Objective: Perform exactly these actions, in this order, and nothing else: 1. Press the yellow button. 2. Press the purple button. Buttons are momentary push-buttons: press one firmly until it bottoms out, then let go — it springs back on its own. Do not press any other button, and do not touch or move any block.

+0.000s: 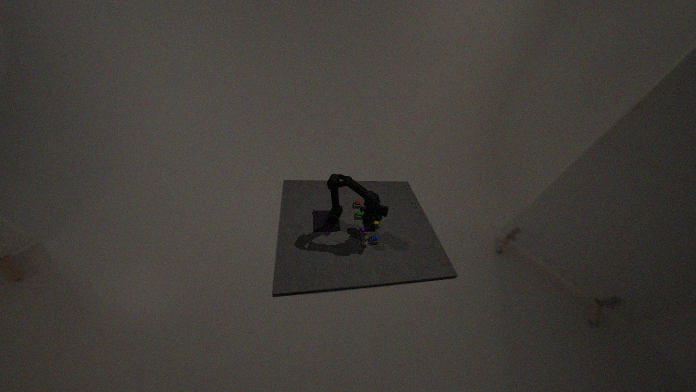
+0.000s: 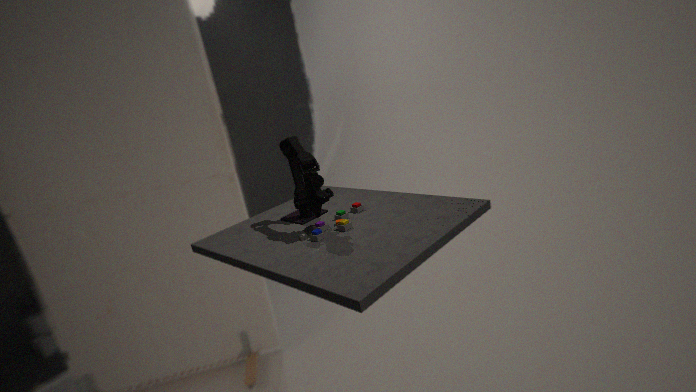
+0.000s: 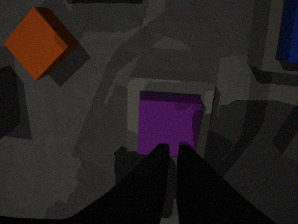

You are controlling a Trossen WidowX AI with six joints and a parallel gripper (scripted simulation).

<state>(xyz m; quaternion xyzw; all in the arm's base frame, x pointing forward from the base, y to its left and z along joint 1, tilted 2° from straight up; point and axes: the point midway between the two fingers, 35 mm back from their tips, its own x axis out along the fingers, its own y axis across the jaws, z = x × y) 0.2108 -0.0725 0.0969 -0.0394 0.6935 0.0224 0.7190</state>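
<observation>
Right now the purple button is 3 cm below my gripper tip. The rest, counted from my gripper tip: yellow button: 9 cm ahead, 6 cm to the left, 3 cm below; blue button: 7 cm to the right, 6 cm ahead, 3 cm below; orange block: 9 cm to the left, 6 cm below, 3 cm ahead.
</observation>
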